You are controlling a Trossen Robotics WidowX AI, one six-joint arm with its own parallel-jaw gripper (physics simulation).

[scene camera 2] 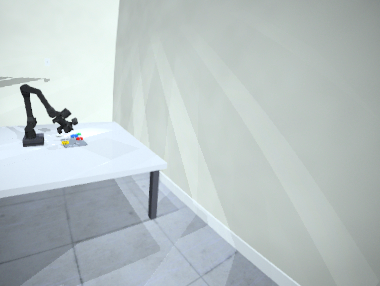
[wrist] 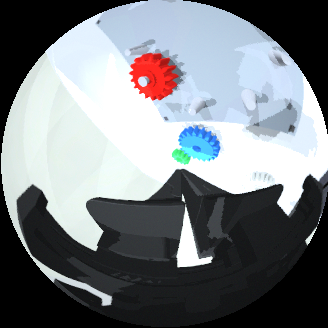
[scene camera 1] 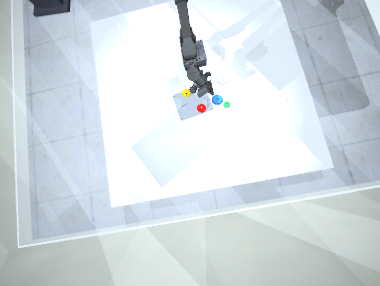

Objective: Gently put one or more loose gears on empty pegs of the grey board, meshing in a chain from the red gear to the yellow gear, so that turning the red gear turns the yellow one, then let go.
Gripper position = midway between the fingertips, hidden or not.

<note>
My gripper (wrist: 179, 172) is shut and holds nothing. Also in view: a blue gear (wrist: 198, 143). Also in view: a grey board (wrist: 215, 63) and a red gear (wrist: 160, 84).
</note>
